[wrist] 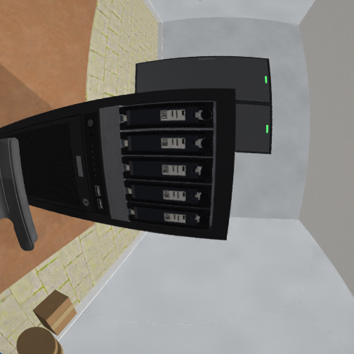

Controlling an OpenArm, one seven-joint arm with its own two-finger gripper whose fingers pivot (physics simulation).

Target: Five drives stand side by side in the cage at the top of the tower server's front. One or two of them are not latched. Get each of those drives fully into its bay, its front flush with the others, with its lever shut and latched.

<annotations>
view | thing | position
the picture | lever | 172, 169
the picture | tower server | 61, 159
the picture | drive cage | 111, 144
</annotations>
